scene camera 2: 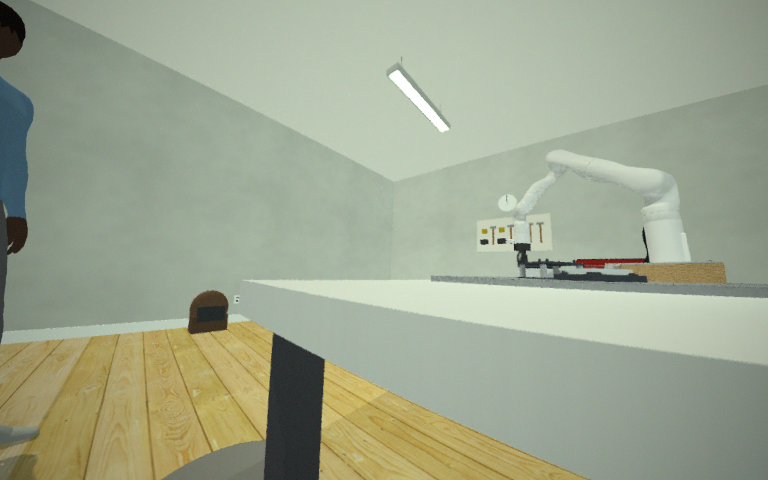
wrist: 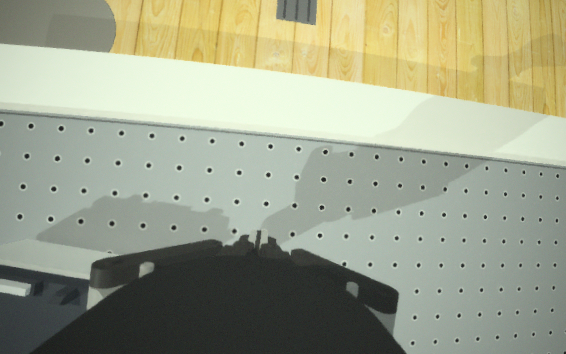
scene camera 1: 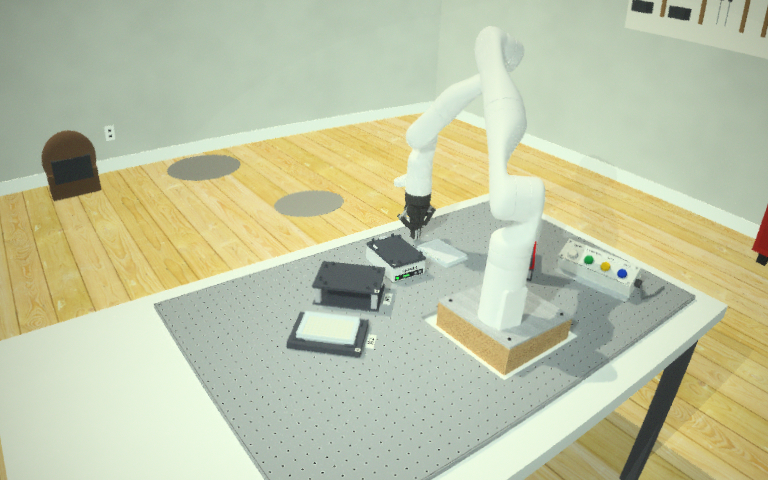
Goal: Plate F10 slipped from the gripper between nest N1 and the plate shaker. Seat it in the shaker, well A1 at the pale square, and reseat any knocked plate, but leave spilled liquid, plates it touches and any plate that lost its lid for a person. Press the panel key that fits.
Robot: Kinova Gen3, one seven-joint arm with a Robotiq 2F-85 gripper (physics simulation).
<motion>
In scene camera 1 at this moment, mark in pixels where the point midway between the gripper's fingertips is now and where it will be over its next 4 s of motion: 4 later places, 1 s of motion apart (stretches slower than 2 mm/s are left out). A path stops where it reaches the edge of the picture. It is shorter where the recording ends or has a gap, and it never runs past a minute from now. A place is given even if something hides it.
The gripper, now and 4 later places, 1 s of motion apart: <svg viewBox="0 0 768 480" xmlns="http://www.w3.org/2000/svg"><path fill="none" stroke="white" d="M415 239L414 240L424 231L442 244L443 250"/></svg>
</motion>
